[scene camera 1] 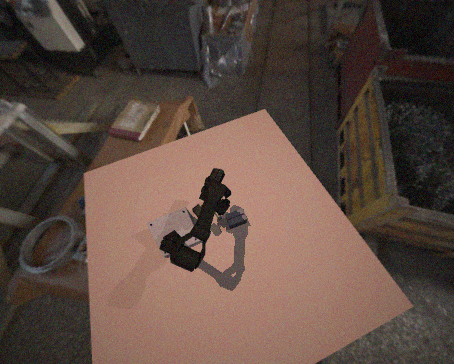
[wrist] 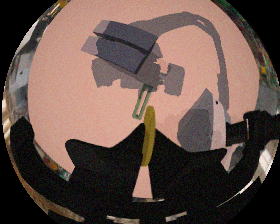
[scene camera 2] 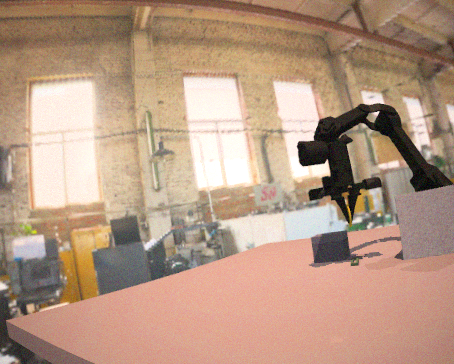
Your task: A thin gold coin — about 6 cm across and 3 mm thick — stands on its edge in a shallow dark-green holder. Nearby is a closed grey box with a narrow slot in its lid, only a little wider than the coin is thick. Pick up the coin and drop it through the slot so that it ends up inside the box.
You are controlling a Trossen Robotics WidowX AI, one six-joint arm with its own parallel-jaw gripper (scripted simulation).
Note:
My gripper (scene camera 2: pixel 350 223) holds a gold coin.
My gripper is seen too in the wrist view (wrist: pixel 144 127).

